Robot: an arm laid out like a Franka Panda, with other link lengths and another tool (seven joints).
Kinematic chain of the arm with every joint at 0, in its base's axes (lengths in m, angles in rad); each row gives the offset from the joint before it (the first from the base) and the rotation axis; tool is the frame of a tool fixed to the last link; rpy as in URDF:
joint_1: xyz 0 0 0.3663 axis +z
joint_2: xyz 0 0 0 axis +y
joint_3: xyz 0 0 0.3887 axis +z
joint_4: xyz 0.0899 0 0 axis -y
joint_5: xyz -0.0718 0 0.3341 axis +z
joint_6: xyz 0 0 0 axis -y
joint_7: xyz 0.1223 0 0 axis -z
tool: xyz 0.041 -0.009 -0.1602 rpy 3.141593 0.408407 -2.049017
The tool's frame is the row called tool.
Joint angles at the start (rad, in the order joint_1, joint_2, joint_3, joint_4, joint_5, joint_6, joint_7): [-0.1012, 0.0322, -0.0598, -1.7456, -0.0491, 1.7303, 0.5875]
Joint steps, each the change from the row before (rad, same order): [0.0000, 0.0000, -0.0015, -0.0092, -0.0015, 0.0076, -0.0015]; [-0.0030, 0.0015, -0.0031, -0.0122, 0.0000, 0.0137, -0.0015]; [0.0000, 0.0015, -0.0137, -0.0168, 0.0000, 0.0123, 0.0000]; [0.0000, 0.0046, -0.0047, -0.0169, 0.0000, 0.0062, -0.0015]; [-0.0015, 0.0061, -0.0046, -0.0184, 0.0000, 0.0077, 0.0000]
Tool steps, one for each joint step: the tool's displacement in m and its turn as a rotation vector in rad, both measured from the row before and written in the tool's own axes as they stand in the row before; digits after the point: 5 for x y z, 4 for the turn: [0.00178, -0.00065, 0.00291, 0.0001, 0.0021, -0.0008]; [0.00292, -0.00302, 0.00416, 0.0012, 0.0001, 0.0037]; [0.00704, -0.00609, 0.00532, 0.0019, 0.0057, 0.0131]; [0.00553, -0.00142, 0.00865, -0.0060, 0.0135, 0.0049]; [0.00626, -0.00216, 0.00984, -0.0057, 0.0149, 0.0078]
